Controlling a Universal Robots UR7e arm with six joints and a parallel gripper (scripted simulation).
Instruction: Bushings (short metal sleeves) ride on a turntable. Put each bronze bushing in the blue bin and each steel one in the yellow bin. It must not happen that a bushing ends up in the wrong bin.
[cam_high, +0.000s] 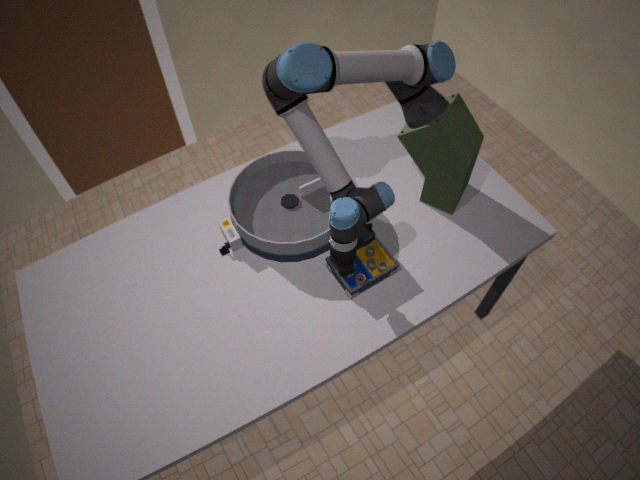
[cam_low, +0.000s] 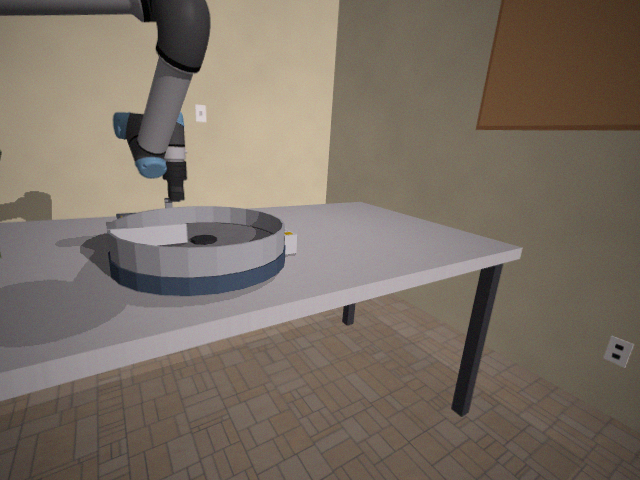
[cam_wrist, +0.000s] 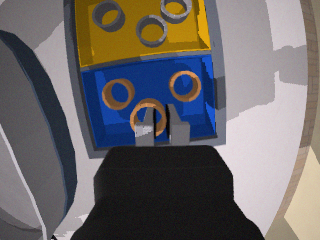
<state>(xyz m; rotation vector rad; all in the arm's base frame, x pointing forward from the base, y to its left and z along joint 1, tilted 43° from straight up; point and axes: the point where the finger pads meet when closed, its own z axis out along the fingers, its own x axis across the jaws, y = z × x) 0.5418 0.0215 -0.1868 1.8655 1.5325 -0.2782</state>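
Right now my hand is 6 cm past the blue bin and 3 cm above it. From my hand the other things lie so: grey turntable 4 cm behind, 34 cm to the right.
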